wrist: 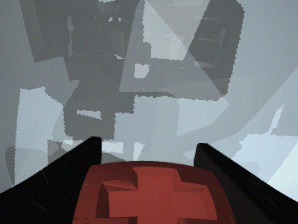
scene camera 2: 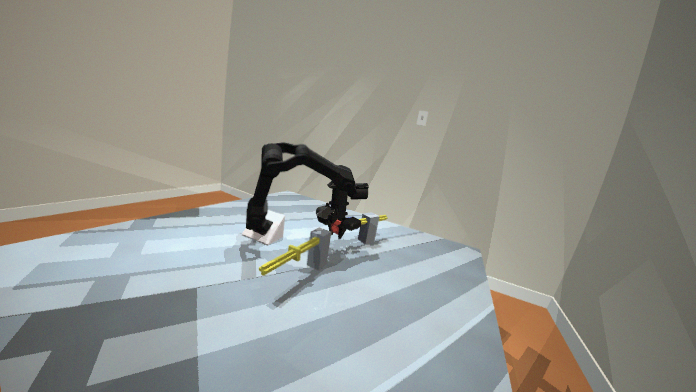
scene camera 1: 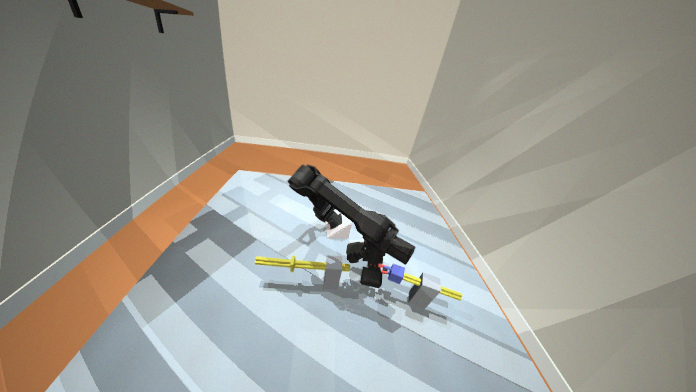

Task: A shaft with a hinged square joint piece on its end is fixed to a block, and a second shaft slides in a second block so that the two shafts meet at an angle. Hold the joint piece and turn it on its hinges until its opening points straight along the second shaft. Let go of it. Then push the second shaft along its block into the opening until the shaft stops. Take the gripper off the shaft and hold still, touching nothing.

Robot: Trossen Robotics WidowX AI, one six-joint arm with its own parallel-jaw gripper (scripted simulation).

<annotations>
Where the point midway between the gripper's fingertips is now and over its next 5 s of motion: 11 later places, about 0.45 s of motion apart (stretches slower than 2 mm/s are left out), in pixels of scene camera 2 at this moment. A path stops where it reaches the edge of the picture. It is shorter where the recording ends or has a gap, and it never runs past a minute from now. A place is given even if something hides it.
The gripper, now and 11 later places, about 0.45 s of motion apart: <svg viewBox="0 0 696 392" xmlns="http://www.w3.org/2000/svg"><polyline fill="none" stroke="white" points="335,237 337,237 337,236 338,229 342,215 343,200 342,200 337,212 333,219 313,232 280,242 278,260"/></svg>
</annotations>
